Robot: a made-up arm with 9 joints. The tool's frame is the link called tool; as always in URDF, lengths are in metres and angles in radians. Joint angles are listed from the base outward. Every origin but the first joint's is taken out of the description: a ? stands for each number. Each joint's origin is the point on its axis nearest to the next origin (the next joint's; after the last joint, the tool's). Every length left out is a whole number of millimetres.
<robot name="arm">
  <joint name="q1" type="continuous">
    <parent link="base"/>
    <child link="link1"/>
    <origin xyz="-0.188 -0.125 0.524" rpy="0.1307 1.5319 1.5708"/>
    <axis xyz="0 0 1"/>
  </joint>
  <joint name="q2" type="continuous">
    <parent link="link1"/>
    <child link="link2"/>
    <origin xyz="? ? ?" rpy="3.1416 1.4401 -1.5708"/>
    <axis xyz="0 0 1"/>
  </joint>
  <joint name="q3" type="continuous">
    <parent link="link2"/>
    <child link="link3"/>
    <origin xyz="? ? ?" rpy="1.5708 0 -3.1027"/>
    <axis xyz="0 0 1"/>
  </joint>
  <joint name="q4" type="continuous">
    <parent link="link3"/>
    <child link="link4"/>
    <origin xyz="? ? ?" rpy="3.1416 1.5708 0"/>
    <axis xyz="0 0 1"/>
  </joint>
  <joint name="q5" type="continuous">
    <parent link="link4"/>
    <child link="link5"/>
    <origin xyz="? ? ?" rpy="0 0 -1.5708"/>
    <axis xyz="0 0 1"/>
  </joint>
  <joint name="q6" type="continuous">
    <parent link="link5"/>
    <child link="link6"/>
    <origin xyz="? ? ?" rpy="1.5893 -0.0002 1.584"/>
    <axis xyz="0 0 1"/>
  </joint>
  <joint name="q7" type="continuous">
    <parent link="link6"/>
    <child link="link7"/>
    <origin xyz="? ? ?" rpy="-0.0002 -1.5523 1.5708"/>
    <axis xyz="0 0 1"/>
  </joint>
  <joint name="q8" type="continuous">
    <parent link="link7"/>
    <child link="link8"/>
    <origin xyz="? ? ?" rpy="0.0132 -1.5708 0"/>
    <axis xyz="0 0 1"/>
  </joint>
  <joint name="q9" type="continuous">
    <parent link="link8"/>
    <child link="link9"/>
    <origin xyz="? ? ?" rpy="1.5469 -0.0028 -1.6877"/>
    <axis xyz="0 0 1"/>
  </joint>
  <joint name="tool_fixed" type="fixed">
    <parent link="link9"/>
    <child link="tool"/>
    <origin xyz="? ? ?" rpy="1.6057 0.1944 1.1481"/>
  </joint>
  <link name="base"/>
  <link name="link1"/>
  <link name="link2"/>
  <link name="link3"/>
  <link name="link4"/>
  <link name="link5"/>
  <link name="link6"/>
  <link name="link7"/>
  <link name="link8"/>
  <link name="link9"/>
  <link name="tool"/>
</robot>
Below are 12 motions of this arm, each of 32 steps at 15 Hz.
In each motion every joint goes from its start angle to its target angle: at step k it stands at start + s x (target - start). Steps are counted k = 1, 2, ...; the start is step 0. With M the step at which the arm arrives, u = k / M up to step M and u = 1 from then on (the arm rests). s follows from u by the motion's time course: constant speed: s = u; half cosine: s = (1 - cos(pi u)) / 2; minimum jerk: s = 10 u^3 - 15 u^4 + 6 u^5.
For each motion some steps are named. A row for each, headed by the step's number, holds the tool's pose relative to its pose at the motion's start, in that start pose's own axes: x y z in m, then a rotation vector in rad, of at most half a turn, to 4 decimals.
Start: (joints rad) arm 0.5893 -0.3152 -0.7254 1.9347 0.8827 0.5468 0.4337 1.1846 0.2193
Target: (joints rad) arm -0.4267 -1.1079 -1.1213 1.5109 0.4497 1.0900 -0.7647 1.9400 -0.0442
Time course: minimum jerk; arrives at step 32
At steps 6, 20, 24, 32:
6: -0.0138 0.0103 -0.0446 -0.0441 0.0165 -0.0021
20: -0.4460 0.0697 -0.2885 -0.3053 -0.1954 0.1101
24: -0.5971 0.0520 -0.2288 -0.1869 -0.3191 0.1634
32: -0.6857 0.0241 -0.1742 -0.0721 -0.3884 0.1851

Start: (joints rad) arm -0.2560 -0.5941 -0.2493 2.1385 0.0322 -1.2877 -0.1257 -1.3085 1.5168
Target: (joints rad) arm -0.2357 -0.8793 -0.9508 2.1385 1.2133 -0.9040 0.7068 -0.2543 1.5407
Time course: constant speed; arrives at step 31
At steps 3, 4, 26, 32:
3: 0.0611 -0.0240 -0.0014 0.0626 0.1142 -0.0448
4: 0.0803 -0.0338 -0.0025 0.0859 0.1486 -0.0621
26: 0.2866 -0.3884 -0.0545 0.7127 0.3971 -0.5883
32: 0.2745 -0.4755 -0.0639 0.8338 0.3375 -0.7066

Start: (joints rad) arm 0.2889 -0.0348 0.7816 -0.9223 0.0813 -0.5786 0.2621 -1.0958 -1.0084
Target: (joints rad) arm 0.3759 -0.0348 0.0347 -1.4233 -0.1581 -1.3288 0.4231 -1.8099 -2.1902
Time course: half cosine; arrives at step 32
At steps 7, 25, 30, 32:
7: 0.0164 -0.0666 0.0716 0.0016 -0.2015 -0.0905
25: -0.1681 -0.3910 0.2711 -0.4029 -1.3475 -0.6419
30: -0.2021 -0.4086 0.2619 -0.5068 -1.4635 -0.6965
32: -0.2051 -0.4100 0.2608 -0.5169 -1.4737 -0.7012

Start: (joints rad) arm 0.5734 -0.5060 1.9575 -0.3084 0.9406 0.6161 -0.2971 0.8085 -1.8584
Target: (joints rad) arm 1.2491 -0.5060 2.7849 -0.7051 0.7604 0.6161 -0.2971 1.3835 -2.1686
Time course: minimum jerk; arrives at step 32
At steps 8, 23, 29, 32:
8: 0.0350 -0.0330 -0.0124 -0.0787 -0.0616 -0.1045
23: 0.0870 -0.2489 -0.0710 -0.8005 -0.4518 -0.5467
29: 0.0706 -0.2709 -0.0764 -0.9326 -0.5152 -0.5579
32: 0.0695 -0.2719 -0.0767 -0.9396 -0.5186 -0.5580

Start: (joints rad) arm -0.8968 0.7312 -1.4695 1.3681 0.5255 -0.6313 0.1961 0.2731 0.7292
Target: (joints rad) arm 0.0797 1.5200 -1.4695 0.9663 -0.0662 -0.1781 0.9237 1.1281 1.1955
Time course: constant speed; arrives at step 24
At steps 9, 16, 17, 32:
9: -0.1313 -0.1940 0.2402 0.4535 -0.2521 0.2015
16: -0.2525 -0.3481 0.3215 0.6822 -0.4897 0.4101
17: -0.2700 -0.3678 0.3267 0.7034 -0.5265 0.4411
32: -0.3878 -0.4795 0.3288 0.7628 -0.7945 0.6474

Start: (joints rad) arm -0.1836 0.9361 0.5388 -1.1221 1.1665 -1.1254 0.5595 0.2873 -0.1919
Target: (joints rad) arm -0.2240 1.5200 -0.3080 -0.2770 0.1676 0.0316 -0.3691 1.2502 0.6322
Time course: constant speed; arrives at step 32
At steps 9, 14, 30, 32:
9: -0.1587 0.0344 -0.2876 -0.0930 0.7246 0.2694
14: -0.3205 -0.0065 -0.4159 -0.2516 1.0844 0.3867
30: -0.7321 -0.5022 -0.5068 -1.1344 1.8023 0.5246
32: -0.7403 -0.5813 -0.4886 -1.2629 1.8315 0.5148

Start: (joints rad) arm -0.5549 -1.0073 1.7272 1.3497 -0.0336 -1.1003 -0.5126 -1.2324 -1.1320
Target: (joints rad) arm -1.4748 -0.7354 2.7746 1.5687 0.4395 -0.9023 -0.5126 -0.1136 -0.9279
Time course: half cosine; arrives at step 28
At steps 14, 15, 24, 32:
14: 0.0194 -0.6562 0.1274 0.0816 -0.2464 -1.2821
15: -0.0190 -0.7111 0.1431 0.1366 -0.2853 -1.4083
24: -0.3080 -0.9158 0.1546 0.8019 -0.5779 -2.0669
32: -0.3319 -0.9237 0.1456 0.9173 -0.6118 -2.1103

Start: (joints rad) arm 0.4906 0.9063 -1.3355 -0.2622 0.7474 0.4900 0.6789 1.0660 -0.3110
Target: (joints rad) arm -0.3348 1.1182 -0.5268 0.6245 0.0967 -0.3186 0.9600 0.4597 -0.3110
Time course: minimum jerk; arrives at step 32
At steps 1, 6, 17, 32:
1: 0.0000 -0.0001 0.0000 0.0000 -0.0001 -0.0002
6: -0.0044 -0.0146 0.0048 0.0043 -0.0114 -0.0374
17: -0.1190 -0.1418 0.0618 -0.1149 -0.0913 -0.4131
32: -0.2521 -0.1835 0.1494 -0.4395 -0.0906 -0.6484

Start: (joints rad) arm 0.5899 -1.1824 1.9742 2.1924 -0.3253 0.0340 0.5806 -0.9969 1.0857
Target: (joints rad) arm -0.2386 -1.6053 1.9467 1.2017 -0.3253 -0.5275 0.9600 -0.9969 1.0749
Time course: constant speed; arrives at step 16
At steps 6, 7, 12, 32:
6: 0.1707 -0.3491 0.0153 0.5792 0.2574 -0.2454
7: 0.1905 -0.4052 -0.0056 0.6698 0.3027 -0.2919
12: 0.2349 -0.6429 -0.1832 1.0947 0.5370 -0.5479
32: 0.1990 -0.7608 -0.3734 1.3970 0.7319 -0.7807

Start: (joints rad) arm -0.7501 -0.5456 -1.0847 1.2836 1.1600 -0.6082 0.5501 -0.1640 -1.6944
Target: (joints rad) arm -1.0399 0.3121 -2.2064 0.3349 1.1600 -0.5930 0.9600 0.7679 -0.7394
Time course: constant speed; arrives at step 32
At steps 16, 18, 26, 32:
16: -0.0722 -0.0647 0.0785 0.0448 0.1380 -0.0110
18: -0.0811 -0.0739 0.0990 0.0930 0.1870 -0.0228
26: -0.1125 -0.1205 0.1743 0.3442 0.4824 -0.0862
32: -0.1373 -0.1591 0.2100 0.5706 0.8077 -0.1498

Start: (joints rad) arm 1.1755 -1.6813 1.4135 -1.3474 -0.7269 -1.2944 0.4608 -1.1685 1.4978
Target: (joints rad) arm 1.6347 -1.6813 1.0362 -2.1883 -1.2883 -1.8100 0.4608 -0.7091 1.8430
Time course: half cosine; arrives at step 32
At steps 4, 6, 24, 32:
4: -0.0117 -0.0150 0.0123 0.0569 0.0020 0.0619
6: -0.0249 -0.0344 0.0260 0.1247 0.0028 0.1374
24: -0.1282 -0.4174 0.0483 0.9515 -0.4389 1.2961
32: -0.1339 -0.4778 0.0109 1.0104 -0.6434 1.4458

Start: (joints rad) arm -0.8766 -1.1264 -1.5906 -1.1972 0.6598 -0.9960 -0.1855 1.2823 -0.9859
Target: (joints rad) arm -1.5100 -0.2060 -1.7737 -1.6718 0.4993 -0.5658 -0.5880 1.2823 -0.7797
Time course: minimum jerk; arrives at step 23
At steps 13, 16, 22, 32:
13: 0.0913 0.0340 0.0412 -0.2156 -0.2376 -0.0399
16: 0.1257 0.0376 0.0684 -0.2666 -0.3200 -0.1102
22: 0.1532 0.0375 0.0968 -0.2960 -0.3856 -0.1836
32: 0.1533 0.0375 0.0969 -0.2961 -0.3859 -0.1840

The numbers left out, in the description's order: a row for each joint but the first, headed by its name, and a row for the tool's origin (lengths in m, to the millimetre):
q2: -0.043 0.082 0
q3: 0.11 0.106 0
q4: -0.219 0.067 0
q5: -0.163 0.209 0
q6: -0.067 0.022 0
q7: 0.089 0.12 0
q8: -0.113 -0.027 0
q9: -0.111 -0.15 0
tool: 0.24 0.169 0

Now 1 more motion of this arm.
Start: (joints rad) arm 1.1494 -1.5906 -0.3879 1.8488 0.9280 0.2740 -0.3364 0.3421 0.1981
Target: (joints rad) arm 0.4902 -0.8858 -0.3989 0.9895 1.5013 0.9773 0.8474 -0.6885 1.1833
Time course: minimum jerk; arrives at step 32
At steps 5, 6, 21, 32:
5: -0.0178 0.0121 0.0162 -0.0211 -0.0092 0.0245
6: -0.0291 0.0191 0.0262 -0.0349 -0.0154 0.0392
21: -0.3007 -0.0216 0.2133 -0.4944 -0.3101 0.0013
32: -0.3045 -0.1026 0.2179 -0.5271 -0.3667 -0.1866

